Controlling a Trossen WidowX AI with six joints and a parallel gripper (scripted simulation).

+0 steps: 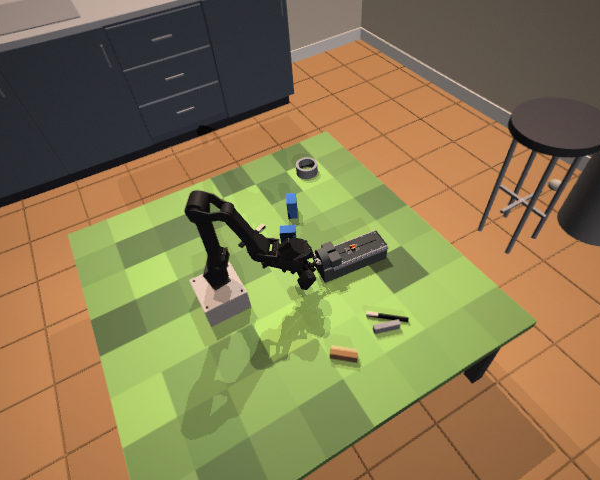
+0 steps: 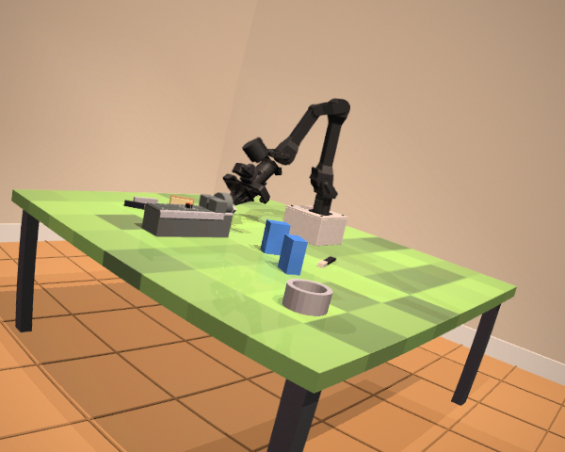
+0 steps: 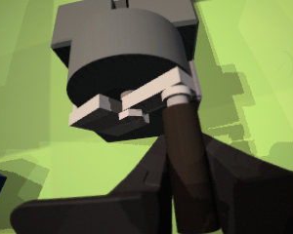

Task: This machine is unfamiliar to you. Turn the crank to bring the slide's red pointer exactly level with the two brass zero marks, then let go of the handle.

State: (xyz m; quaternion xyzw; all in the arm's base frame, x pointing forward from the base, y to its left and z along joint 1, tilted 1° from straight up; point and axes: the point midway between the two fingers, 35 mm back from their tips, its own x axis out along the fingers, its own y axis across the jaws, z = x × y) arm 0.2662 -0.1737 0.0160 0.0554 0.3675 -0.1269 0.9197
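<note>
Right now my gripper tip is 170 mm short of the red pointer and 20 mm to the left of it. Also, from my gripper tip: crank handle: 20 mm behind, 20 mm above; grey bar: 50 mm ahead, 300 mm to the right, 70 mm below; wooden block: 120 mm behind, 280 mm to the right, 70 mm below.
</note>
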